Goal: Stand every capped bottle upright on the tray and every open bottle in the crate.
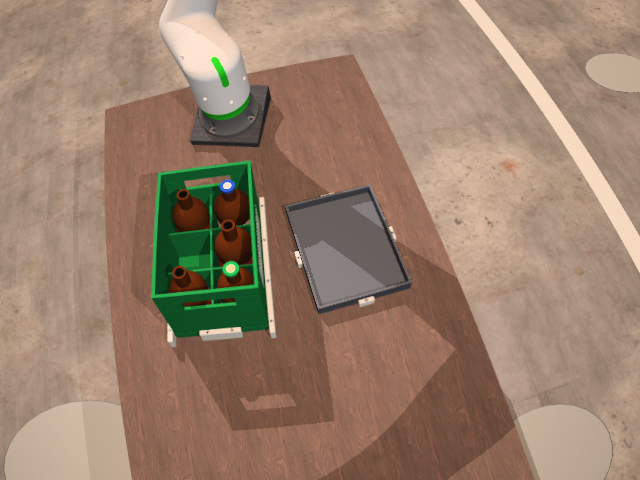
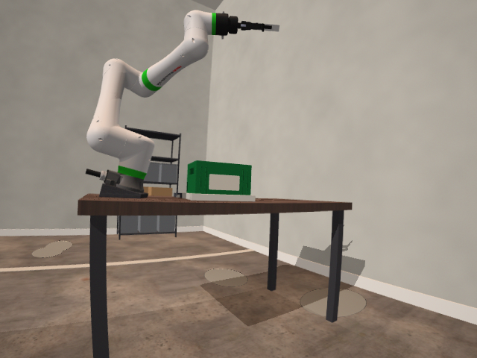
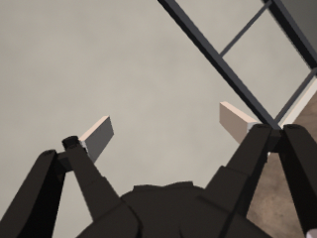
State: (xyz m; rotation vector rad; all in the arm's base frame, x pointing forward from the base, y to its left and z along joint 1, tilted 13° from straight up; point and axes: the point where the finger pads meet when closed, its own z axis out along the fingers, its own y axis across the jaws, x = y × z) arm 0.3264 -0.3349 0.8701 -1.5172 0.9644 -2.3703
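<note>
Now: hand 8 cm past the green crate, 30 cm to the right of it and 71 cm above it. Also, from my hand: grey tray 6 cm behind, 56 cm to the left, 78 cm below; capped brown bottle 2 cm ahead, 33 cm to the left, 71 cm below.
</note>
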